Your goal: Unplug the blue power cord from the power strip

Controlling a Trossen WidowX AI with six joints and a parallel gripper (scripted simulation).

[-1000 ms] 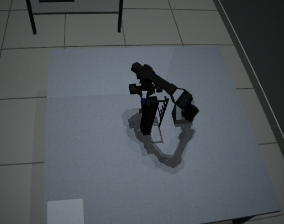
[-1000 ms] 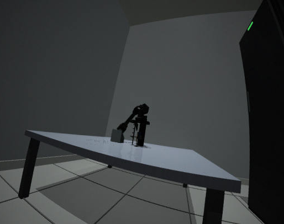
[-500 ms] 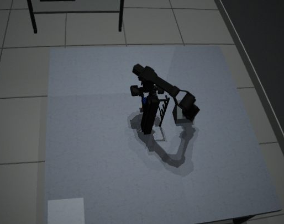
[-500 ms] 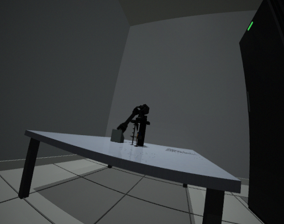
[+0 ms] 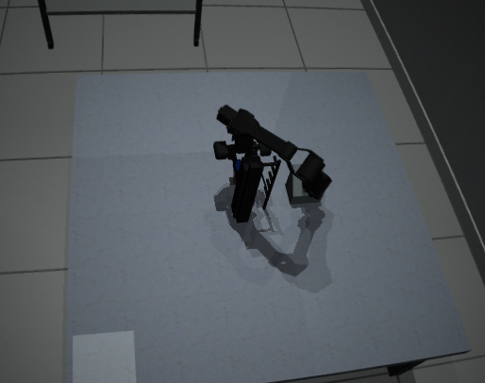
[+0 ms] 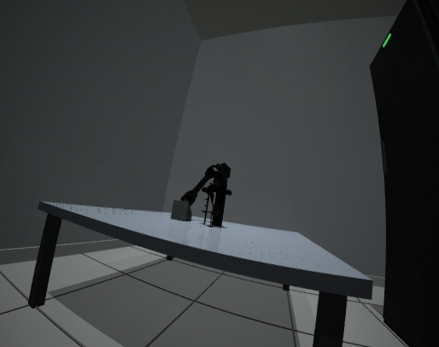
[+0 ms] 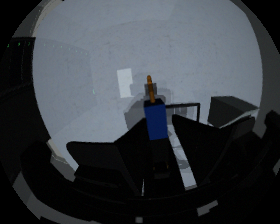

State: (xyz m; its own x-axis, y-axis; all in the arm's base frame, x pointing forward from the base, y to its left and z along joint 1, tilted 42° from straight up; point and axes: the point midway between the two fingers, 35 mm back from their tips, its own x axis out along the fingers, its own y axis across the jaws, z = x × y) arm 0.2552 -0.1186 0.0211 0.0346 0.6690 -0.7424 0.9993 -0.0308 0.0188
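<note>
Right now my gripper tip is 20 mm to the right of the blue plug and 10 mm above it. From my gripper tip the other things lie so: thin black bar 90 mm behind, 110 mm to the left, 10 mm above.
</note>
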